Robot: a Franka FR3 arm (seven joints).
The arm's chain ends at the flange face. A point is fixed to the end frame.
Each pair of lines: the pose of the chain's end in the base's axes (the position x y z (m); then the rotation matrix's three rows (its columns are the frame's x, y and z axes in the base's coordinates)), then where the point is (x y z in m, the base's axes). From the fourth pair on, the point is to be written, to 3 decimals.
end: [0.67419 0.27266 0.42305], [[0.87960 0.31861 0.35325], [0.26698 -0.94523 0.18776], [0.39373 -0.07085 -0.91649]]
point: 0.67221 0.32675 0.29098
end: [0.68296 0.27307 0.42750], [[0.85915 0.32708 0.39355], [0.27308 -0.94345 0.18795], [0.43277 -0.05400 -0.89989]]
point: 0.68669 0.32687 0.29535
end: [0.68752 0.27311 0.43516], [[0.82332 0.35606 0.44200], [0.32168 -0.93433 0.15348], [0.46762 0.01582 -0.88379]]
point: 0.69775 0.32011 0.30078
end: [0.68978 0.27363 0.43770], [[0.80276 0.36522 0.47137], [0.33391 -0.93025 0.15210], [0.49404 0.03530 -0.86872]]
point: 0.704 0.320 0.303
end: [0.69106 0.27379 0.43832], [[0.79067 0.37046 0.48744], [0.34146 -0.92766 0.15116], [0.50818 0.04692 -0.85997]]
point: 0.708 0.319 0.304
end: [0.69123 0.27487 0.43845], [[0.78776 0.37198 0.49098], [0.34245 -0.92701 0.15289], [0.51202 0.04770 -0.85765]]
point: 0.709 0.321 0.304
